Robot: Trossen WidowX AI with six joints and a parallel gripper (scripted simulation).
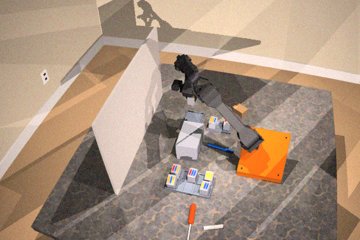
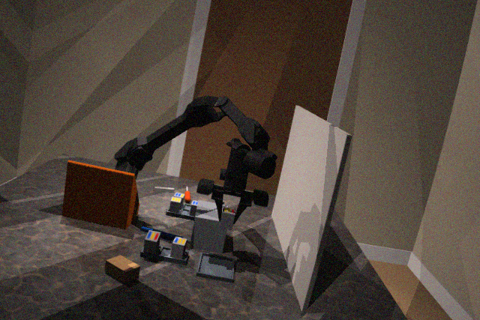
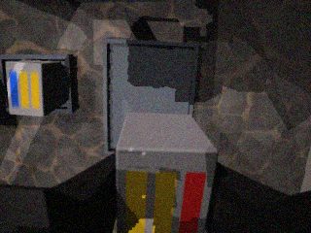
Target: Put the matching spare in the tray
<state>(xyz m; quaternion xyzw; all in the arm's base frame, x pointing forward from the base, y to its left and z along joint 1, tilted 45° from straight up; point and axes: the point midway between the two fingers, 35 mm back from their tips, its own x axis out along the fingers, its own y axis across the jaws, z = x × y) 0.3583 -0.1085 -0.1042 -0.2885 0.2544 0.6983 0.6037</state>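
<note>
The shallow grey tray lies 140 mm below my gripper tip. Also, from my gripper tip: rack: 150 mm behind, 130 mm below; grey spare: 20 mm above; white mounted unit: 190 mm to the left, 90 mm below, 60 mm behind.
</note>
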